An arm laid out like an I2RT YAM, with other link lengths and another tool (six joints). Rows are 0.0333 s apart.
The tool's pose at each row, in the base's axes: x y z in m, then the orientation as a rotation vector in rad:
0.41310 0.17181 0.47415 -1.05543 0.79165 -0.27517
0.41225 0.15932 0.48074 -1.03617 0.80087 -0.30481
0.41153 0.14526 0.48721 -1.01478 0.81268 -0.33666
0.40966 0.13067 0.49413 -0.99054 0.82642 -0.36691
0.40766 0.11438 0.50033 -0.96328 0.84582 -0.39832
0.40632 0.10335 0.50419 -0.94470 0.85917 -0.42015
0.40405 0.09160 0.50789 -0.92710 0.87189 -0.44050
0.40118 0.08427 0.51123 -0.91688 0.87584 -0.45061
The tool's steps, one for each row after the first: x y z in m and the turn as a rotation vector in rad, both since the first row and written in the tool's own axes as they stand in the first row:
0.00341 -0.01163 -0.00729 0.02359 0.02186 -0.01057
0.00785 -0.02395 -0.01558 0.04887 0.04710 -0.02093
0.01157 -0.03673 -0.02491 0.07550 0.07336 -0.02829
0.01647 -0.04971 -0.03565 0.10341 0.10510 -0.03307
0.01995 -0.05821 -0.04300 0.12232 0.12720 -0.03664
0.02325 -0.06678 -0.05152 0.13999 0.14814 -0.03979
0.02384 -0.07277 -0.05759 0.15066 0.15668 -0.04180

